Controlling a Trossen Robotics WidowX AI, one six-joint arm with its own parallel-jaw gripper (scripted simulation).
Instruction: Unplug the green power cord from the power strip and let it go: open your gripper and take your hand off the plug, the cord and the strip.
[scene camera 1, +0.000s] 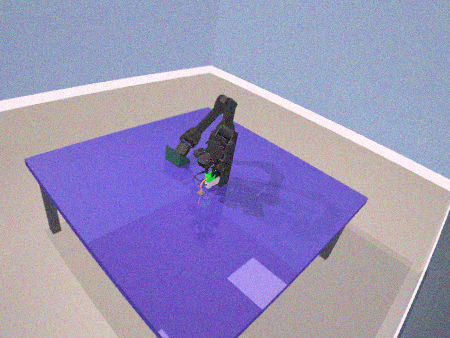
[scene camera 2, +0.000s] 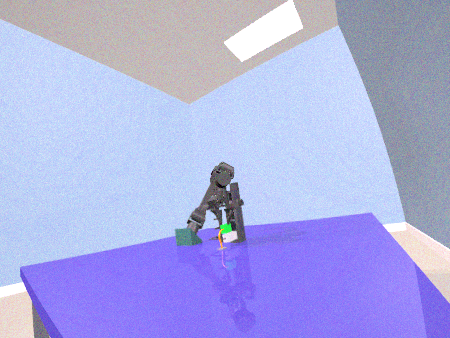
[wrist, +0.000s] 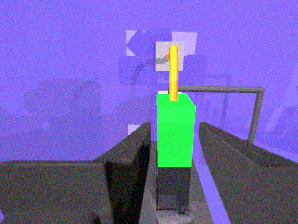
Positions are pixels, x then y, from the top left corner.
Labels:
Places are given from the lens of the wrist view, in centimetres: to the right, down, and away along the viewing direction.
my gripper (wrist: 174, 128): 2, 1, 11
green plug (wrist: 175, 119): 2, 0, 10

